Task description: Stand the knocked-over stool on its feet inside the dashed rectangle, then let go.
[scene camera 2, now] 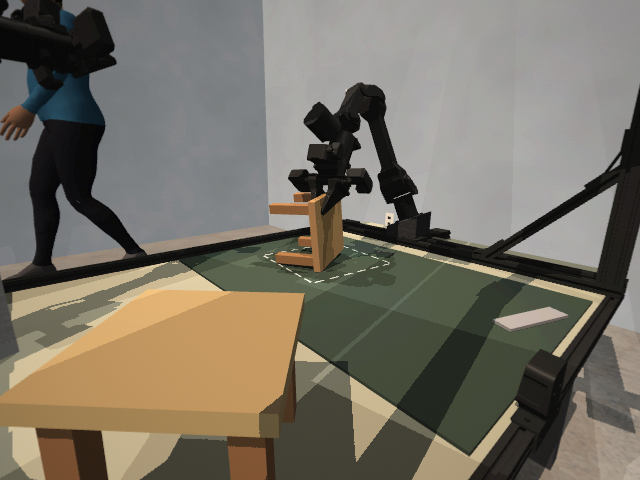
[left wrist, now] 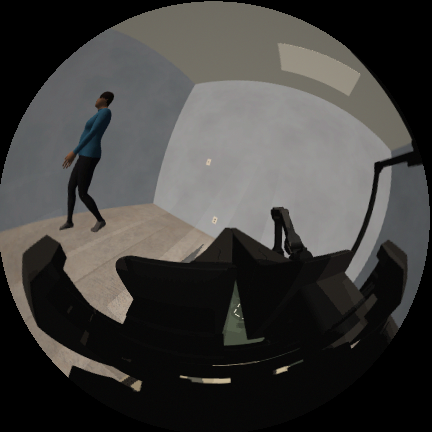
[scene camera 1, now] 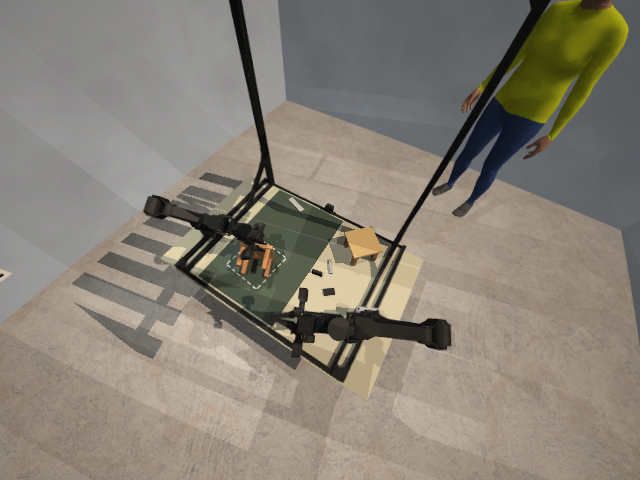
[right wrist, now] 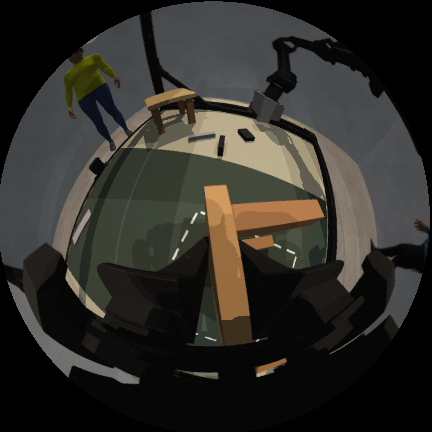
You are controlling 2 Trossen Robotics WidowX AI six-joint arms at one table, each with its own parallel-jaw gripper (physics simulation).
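Pixels of known places: left gripper, fingertip midpoint: (scene camera 2: 115, 61) (left wrist: 229, 232) (scene camera 1: 270, 317); right gripper, fingertip midpoint: (scene camera 2: 317, 214) (scene camera 1: 266, 249) (right wrist: 219, 241); left arm's base, link origin: (right wrist: 269, 97); right arm's base, link origin: (scene camera 2: 409, 218).
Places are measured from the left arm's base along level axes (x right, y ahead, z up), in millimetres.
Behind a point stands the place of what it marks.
The wooden stool (scene camera 1: 257, 257) @[y 556, x 273, z -77 mm] (scene camera 2: 327, 234) @[y 520, x 286, z -30 mm] (right wrist: 225, 261) @[y 506, x 275, z 54 mm] is on its side inside the white dashed rectangle (scene camera 1: 280, 261) (scene camera 2: 347, 275) (right wrist: 185, 235) on the green mat (scene camera 1: 304, 229) @[y 338, x 493, z -103 mm] (scene camera 2: 413, 324) @[y 323, x 505, z -103 mm]. Its seat stands vertical and its legs point sideways; the lower edge and lower legs touch the mat. My right gripper (scene camera 1: 250, 244) (scene camera 2: 330, 202) (right wrist: 219, 241) @[y 491, x 274, z 20 mm] is shut on the top edge of the stool's seat. My left gripper (scene camera 1: 303, 295) (left wrist: 229, 232) @[y 349, x -94, z 313 mm] is shut and empty, hovering near the table's front edge, far from the stool.
A small wooden table (scene camera 1: 363, 242) @[y 19, x 372, z 15 mm] (scene camera 2: 185, 352) @[y -2, x 393, z 14 mm] (right wrist: 171, 98) @[y 90, x 353, z 13 mm] stands at the mat's right side. A white flat bar (scene camera 1: 296, 205) @[y 409, x 661, z -98 mm] (scene camera 2: 528, 318) @[y 405, x 665, z -98 mm] lies on the mat's far part. Small black blocks (scene camera 1: 316, 272) @[y 240, x 223, z -77 mm] lie nearby. Black frame posts (scene camera 1: 251, 95) @[y 602, x 801, z 466 mm] rise at the corners. People stand beyond.
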